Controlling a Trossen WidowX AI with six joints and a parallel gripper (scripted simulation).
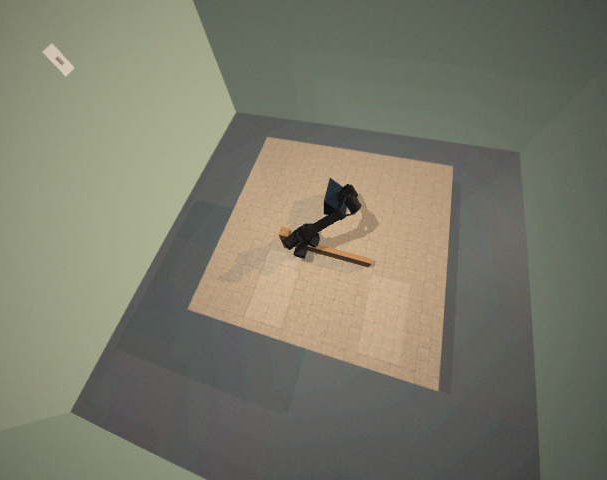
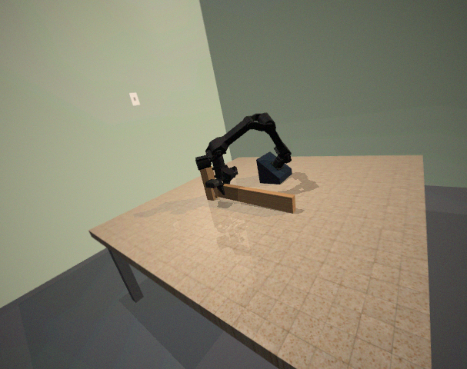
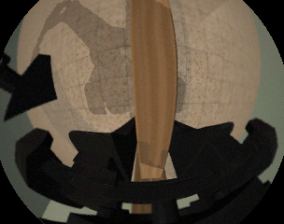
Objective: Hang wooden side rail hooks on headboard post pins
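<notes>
The headboard post lies 100 mm to the right of my gripper tip, 40 mm above it and 10 mm ahead of it.
</notes>
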